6 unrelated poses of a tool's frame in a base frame.
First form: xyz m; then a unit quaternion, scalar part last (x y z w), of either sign.
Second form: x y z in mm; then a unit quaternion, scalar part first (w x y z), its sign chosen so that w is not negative. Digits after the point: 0 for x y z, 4 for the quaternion.
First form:
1: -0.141, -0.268, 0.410, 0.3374, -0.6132, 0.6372, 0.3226
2: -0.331, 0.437, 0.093, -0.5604, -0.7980, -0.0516, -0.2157
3: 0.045, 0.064, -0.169, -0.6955, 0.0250, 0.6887, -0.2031
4: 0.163, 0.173, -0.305, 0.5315, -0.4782, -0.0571, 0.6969
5: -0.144, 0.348, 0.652, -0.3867, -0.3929, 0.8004, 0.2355
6: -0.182, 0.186, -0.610, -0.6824, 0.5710, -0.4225, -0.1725
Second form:
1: -141, -268, 410, 0.3226, 0.3374, -0.6132, 0.6372
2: -331, 437, 93, 0.2157, 0.5604, 0.7980, 0.0516
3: 45, 64, -169, 0.2031, 0.6955, -0.0250, -0.6887
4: 163, 173, -305, 0.6969, 0.5315, -0.4782, -0.0571
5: -144, 348, 652, 0.2355, -0.3867, -0.3929, 0.8004
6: -182, 186, -610, 0.1725, 0.6824, -0.5710, 0.4225
